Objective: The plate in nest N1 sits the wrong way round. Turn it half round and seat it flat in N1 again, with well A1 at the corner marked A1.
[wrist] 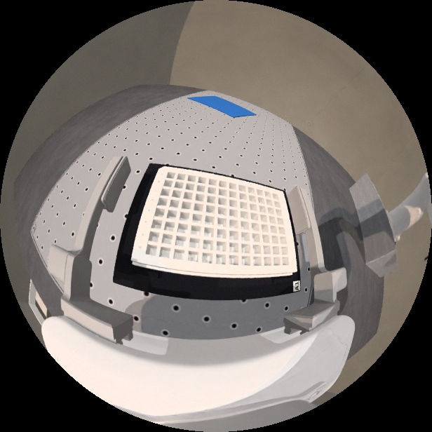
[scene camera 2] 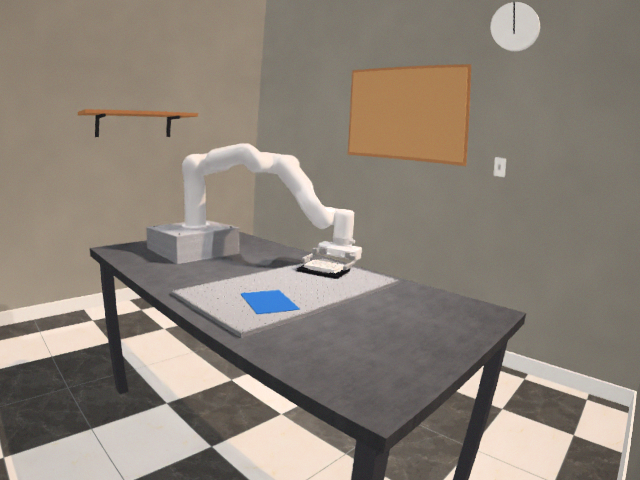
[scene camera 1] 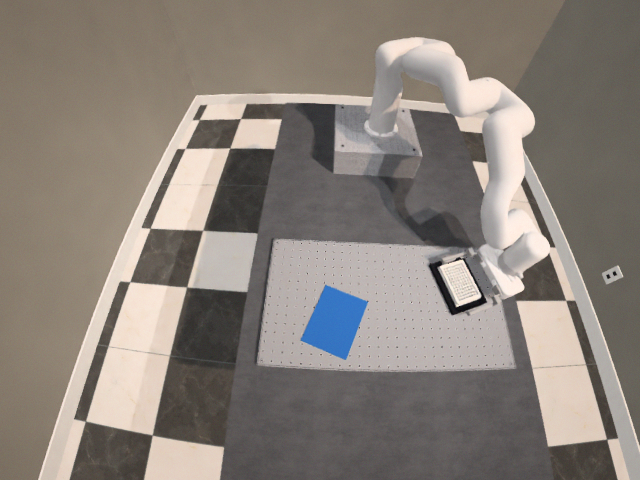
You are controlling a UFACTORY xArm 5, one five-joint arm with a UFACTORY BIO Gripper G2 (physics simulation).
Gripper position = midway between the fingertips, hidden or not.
Observation:
I see my gripper (scene camera 1: pixel 454 286), a white well plate (scene camera 1: pixel 461 286), a black nest N1 (wrist: pixel 171 284) and a flat blue rectangle (scene camera 1: pixel 334 323).
The white well plate shows as well in the wrist view (wrist: pixel 195 223). My gripper shows as well in the wrist view (wrist: pixel 216 171) and in scene camera 2 (scene camera 2: pixel 323 264). The flat blue rectangle shows as well in scene camera 2 (scene camera 2: pixel 264 302).

